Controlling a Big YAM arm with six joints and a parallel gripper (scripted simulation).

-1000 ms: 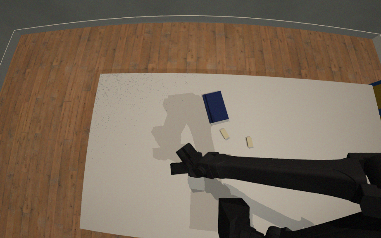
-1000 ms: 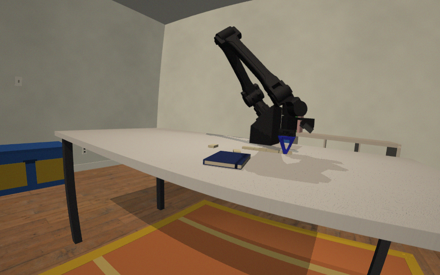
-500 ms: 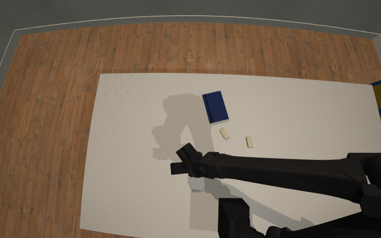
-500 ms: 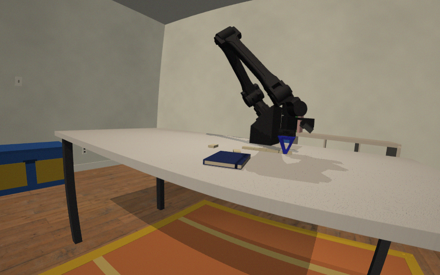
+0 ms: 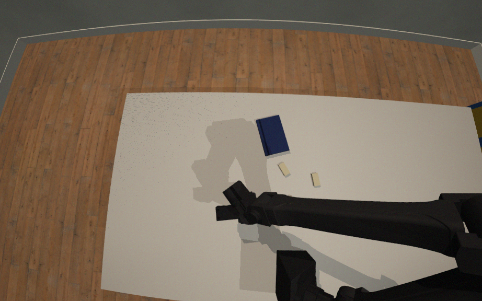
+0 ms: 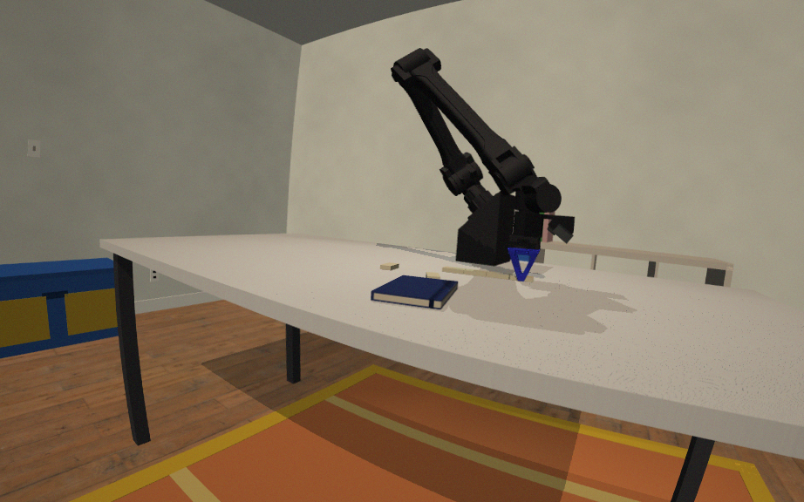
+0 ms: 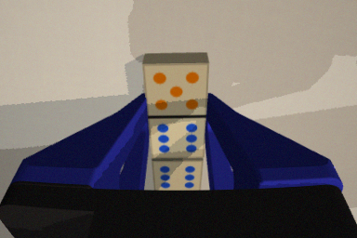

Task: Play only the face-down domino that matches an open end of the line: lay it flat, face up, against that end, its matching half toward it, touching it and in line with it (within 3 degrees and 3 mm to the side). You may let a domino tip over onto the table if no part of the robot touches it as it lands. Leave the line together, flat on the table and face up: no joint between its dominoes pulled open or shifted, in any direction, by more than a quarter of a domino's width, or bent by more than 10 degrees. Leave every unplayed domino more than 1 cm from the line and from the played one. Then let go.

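Right now my hand is right at the domino. From my hand the other things lie so: dark blue book 28 cm ahead, 14 cm to the right.
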